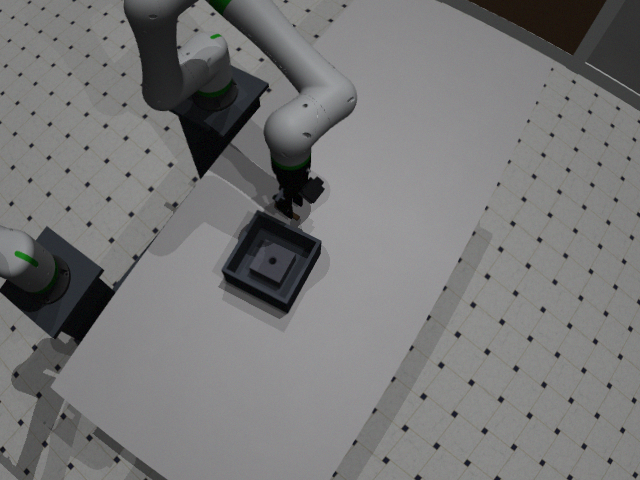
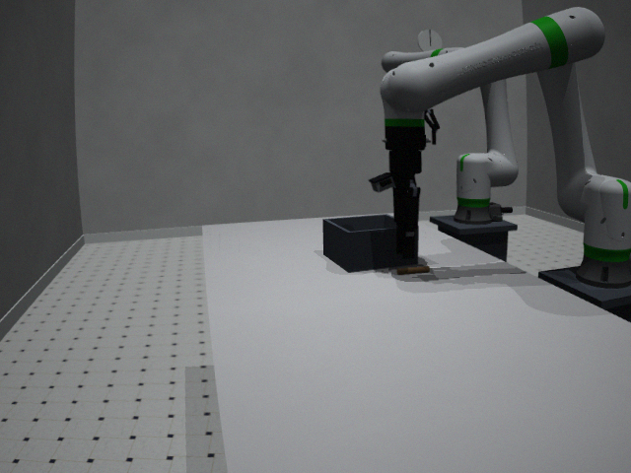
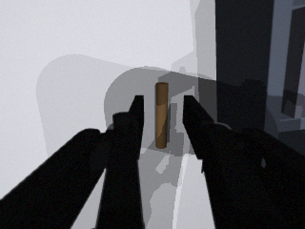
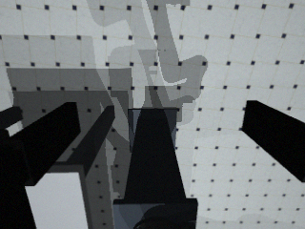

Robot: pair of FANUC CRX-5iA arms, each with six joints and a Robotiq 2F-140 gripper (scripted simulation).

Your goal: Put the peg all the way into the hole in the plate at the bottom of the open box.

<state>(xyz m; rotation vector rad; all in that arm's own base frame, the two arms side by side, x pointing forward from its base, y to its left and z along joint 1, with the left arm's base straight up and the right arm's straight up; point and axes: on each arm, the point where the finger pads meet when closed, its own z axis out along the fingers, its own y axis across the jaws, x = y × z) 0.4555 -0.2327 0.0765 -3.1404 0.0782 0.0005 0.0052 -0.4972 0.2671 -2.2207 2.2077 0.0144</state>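
Note:
My left gripper is now 70 mm above the brown peg and 20 mm past it. Also, from my left hand: grey plate: 150 mm to the right, 50 mm ahead, 30 mm below; then dark box: 150 mm to the right, 50 mm below, 50 mm ahead.

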